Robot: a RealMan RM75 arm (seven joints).
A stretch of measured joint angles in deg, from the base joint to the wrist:
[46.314, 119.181, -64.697, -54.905, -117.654, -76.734, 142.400]
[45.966, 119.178, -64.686, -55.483, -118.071, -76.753, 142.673]
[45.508, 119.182, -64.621, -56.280, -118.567, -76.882, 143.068]
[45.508, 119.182, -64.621, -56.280, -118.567, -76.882, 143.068]
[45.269, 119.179, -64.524, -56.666, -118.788, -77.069, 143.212]
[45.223, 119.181, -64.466, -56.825, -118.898, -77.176, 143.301]
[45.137, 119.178, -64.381, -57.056, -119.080, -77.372, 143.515]
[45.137, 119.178, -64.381, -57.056, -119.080, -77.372, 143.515]
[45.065, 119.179, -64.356, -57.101, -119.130, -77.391, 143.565]
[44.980, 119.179, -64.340, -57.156, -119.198, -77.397, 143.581]
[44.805, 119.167, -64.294, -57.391, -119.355, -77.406, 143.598]
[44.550, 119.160, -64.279, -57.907, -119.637, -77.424, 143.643]
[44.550, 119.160, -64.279, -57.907, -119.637, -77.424, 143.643]
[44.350, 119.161, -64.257, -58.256, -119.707, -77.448, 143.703]
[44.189, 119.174, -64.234, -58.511, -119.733, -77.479, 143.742]
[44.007, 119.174, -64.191, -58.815, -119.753, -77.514, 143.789]
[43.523, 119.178, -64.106, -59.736, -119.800, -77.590, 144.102]
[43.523, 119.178, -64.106, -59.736, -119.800, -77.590, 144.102]
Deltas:
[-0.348, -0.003, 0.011, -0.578, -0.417, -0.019, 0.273]
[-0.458, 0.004, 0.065, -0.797, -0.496, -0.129, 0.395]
[0.000, 0.000, 0.000, 0.000, 0.000, 0.000, 0.000]
[-0.239, -0.003, 0.097, -0.386, -0.221, -0.187, 0.144]
[-0.046, 0.002, 0.058, -0.159, -0.110, -0.107, 0.089]
[-0.086, -0.003, 0.085, -0.231, -0.182, -0.196, 0.214]
[0.000, 0.000, 0.000, 0.000, 0.000, 0.000, 0.000]
[-0.072, 0.001, 0.025, -0.045, -0.050, -0.019, 0.050]
[-0.085, 0.000, 0.016, -0.055, -0.068, -0.006, 0.016]
[-0.175, -0.012, 0.046, -0.235, -0.157, -0.009, 0.017]
[-0.255, -0.007, 0.015, -0.516, -0.282, -0.018, 0.045]
[0.000, 0.000, 0.000, 0.000, 0.000, 0.000, 0.000]
[-0.200, 0.001, 0.022, -0.349, -0.070, -0.024, 0.060]
[-0.161, 0.013, 0.023, -0.255, -0.026, -0.031, 0.039]
[-0.182, 0.000, 0.043, -0.304, -0.020, -0.035, 0.047]
[-0.484, 0.004, 0.085, -0.921, -0.047, -0.076, 0.313]
[0.000, 0.000, 0.000, 0.000, 0.000, 0.000, 0.000]

